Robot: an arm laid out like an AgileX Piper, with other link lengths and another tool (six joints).
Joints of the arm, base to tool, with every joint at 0 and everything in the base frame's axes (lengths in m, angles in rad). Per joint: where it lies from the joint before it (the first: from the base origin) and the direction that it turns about. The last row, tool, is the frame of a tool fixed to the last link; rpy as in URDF.
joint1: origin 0.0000 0.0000 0.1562 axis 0 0 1
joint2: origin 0.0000 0.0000 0.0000 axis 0 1 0
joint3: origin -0.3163 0.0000 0.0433 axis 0 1 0
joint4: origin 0.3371 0.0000 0.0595 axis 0.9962 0 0.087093
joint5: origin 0.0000 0.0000 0.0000 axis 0 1 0
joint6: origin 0.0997 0.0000 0.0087 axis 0.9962 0 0.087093
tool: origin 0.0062 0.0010 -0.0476 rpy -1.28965 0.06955 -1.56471
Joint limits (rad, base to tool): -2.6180..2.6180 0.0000..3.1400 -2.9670..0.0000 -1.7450..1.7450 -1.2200..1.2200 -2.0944..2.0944
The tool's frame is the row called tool.
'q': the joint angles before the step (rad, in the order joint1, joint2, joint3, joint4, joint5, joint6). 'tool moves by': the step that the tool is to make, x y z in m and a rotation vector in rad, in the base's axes. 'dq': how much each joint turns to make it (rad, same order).
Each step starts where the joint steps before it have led.
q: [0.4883 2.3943 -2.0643 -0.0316 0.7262 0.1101]
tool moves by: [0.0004 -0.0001 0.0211 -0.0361 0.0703 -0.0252]
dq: [-0.0001 0.0317 -0.1217 -0.0112 0.1698 0.0250]
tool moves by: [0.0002 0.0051 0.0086 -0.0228 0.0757 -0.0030]
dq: [0.0043 0.0637 -0.1407 0.0162 0.1546 0.0002]
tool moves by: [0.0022 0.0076 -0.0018 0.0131 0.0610 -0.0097]
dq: [0.0017 0.0799 -0.1398 0.0366 0.1076 0.0097]
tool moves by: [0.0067 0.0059 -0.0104 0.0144 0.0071 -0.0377]
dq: [0.0001 0.0748 -0.1084 0.0001 0.0326 0.0413]
